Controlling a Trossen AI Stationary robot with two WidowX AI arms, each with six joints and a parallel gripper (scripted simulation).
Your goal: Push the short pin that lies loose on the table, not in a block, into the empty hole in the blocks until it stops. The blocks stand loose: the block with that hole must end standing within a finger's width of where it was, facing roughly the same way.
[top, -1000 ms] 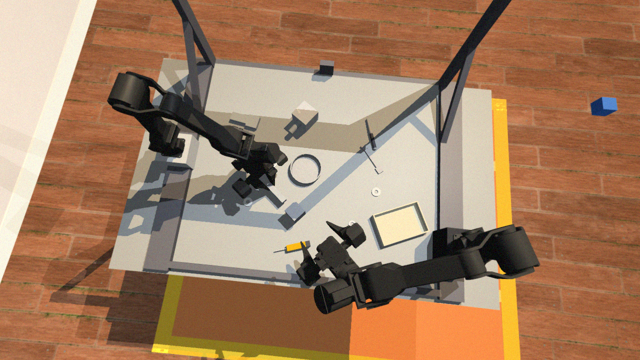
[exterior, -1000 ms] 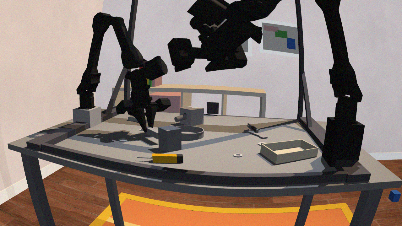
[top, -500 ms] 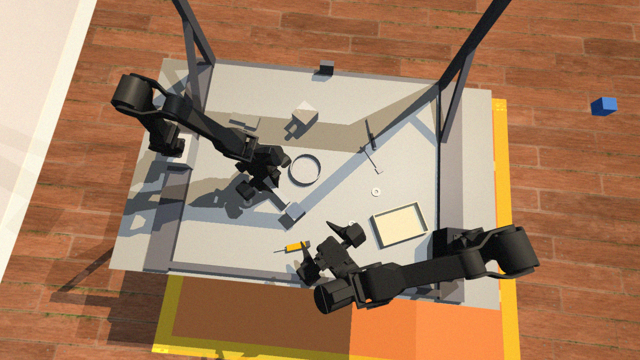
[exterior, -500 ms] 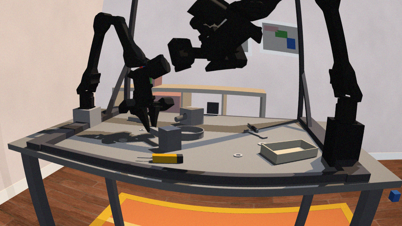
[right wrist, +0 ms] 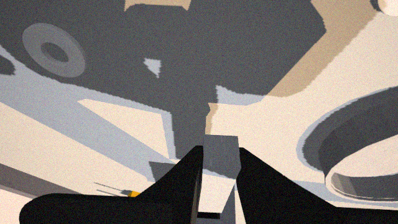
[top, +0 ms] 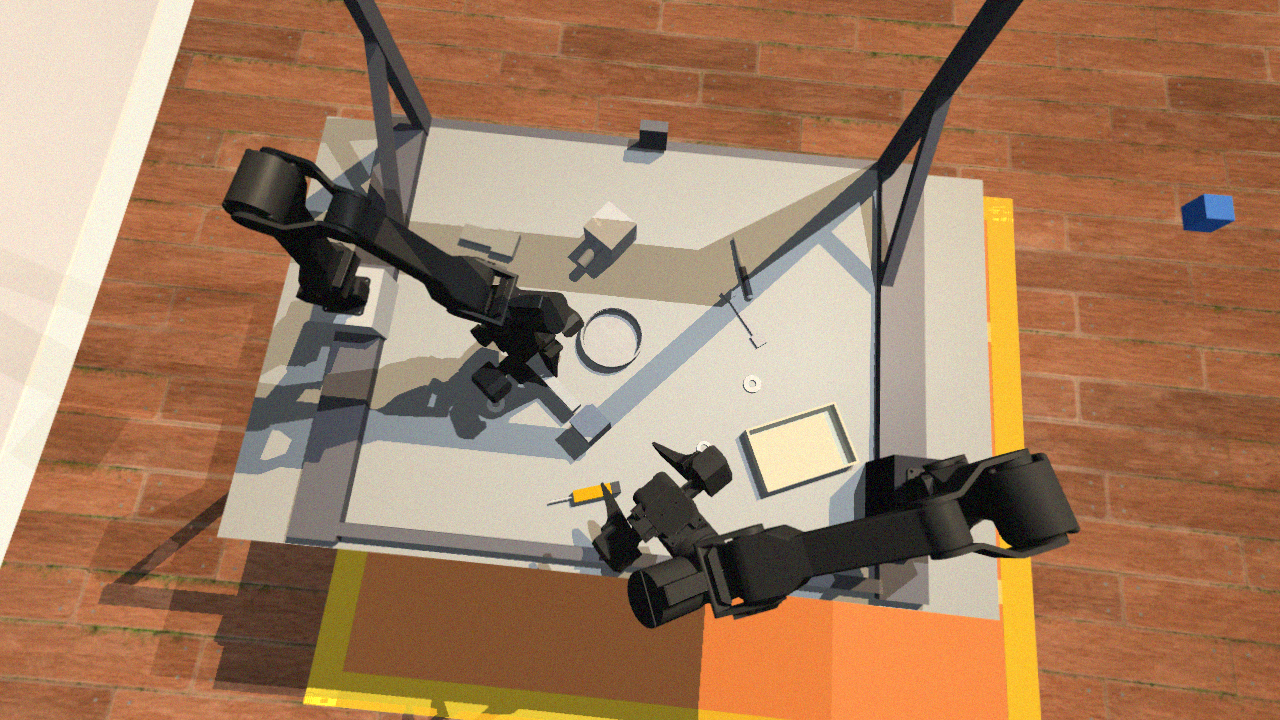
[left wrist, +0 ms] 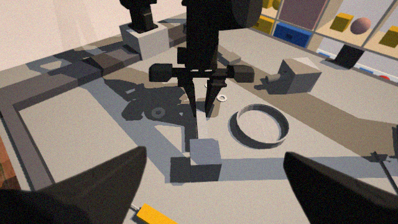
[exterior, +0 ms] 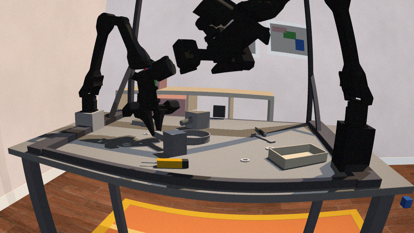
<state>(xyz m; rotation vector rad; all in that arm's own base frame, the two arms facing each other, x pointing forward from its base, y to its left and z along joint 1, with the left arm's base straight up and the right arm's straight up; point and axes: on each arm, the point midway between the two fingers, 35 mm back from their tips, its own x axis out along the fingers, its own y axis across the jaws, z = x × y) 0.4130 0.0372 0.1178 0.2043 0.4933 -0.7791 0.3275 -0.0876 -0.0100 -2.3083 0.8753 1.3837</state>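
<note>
My right gripper is now 20 mm short of the grey pin, 40 mm to the right of it and 30 mm above it. From my right hand the other things lie so: yellow screwdriver: 160 mm ahead, 140 mm to the left, 50 mm below; then tray: 30 mm behind, 440 mm to the left, 50 mm below.
</note>
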